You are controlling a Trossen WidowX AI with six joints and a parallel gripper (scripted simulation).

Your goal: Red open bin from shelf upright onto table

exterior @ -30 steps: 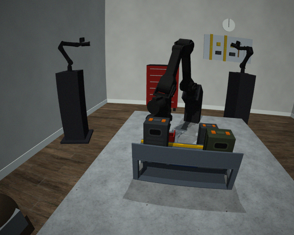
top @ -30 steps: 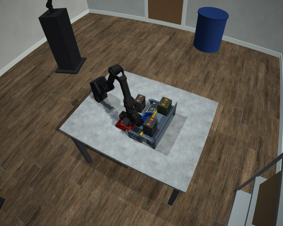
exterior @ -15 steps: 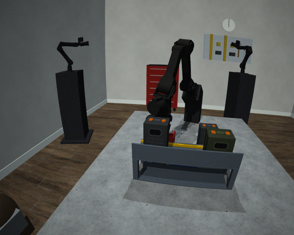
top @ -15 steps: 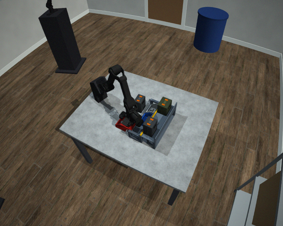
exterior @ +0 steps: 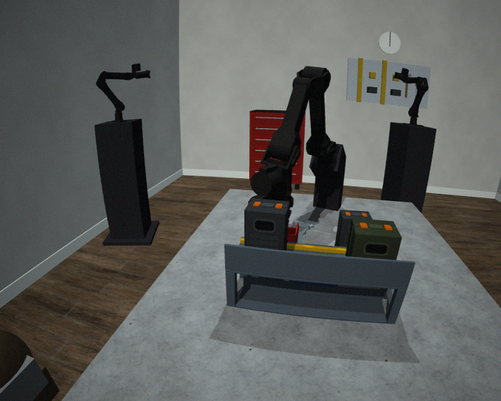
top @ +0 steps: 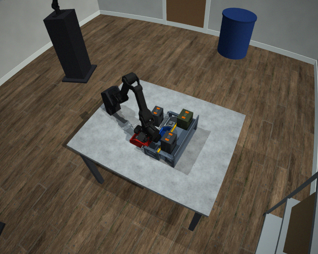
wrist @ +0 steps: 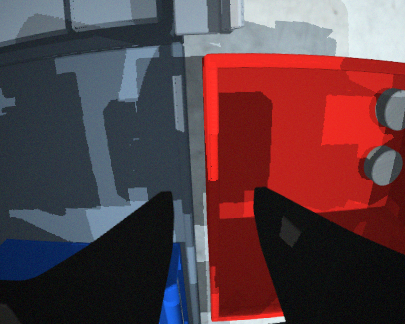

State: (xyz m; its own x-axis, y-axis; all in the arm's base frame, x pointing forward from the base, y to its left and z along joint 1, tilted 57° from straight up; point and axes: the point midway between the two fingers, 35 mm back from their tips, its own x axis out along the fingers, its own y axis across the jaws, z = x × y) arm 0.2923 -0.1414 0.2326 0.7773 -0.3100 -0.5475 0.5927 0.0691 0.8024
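Now: the red open bin 6 cm below my hand, 6 cm behind it and 2 cm to the left of it. Round my hand: yellow rail (15 cm ahead, 6 cm to the left, 1 cm above); then grey bin (18 cm to the left, 16 cm ahead, 5 cm below); then blue bin (12 cm ahead, 8 cm to the left, 5 cm below).
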